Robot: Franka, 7 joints.
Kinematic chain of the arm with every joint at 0, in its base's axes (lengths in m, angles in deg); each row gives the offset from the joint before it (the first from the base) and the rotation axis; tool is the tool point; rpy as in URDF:
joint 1: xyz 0 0 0.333 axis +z
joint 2: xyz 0 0 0 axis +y
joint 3: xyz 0 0 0.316 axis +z
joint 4: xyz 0.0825 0 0 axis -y
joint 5: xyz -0.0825 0 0.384 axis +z
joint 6: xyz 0 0 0 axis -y
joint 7: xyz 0.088 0 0 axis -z
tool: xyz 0 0 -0.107 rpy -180 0 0
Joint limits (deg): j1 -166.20..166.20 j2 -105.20..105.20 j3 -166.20..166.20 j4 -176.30..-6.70 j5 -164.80..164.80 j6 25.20..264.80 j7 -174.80..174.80
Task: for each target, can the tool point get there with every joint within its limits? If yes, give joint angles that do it. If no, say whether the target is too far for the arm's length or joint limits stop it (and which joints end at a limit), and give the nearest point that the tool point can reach.
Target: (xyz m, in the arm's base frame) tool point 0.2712 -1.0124 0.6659
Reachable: no: too far | nearest point 0.2116 -0.7898 0.5927 | short by 0.242 m
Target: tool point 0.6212 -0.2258 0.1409
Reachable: yes | joints -67.67 85.05 75.62 -79.49 118.71 196.91 41.35
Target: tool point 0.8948 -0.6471 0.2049
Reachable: no: too far | nearest point 0.6905 -0.4994 0.2341 | short by 0.254 m
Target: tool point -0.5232 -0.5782 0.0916
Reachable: yes | joints -124.91 76.16 -4.10 -58.16 49.90 180.44 132.81
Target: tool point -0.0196 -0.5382 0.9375
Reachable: yes | joints 114.93 -31.85 108.49 -47.29 -2.86 208.47 -36.77
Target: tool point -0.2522 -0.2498 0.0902
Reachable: yes | joints -7.56 -31.80 -137.52 -155.28 4.16 163.37 103.92
